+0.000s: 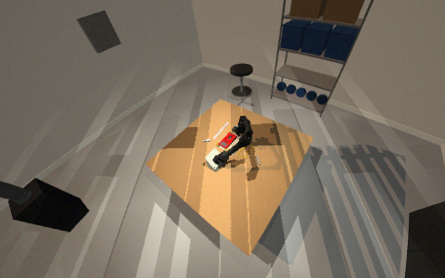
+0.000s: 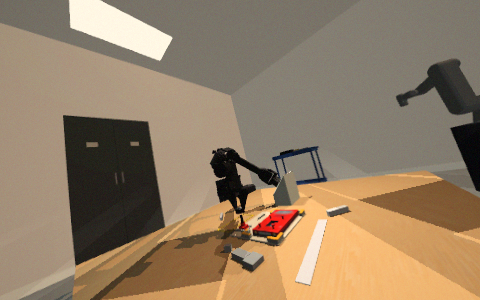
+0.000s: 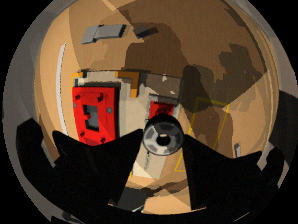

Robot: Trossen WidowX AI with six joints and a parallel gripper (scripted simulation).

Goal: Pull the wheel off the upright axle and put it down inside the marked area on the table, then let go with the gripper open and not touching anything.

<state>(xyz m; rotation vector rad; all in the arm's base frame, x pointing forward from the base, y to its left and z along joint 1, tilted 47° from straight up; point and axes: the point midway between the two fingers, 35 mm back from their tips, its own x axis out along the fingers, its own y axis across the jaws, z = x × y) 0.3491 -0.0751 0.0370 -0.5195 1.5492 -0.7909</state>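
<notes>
Right now my gripper tip is 40 mm past the pale grey plate, 110 mm to the right of it and 70 mm above it. The rest, counted from my gripper tip: long grey strip 60 mm ahead, 290 mm to the left, 80 mm below.
</notes>
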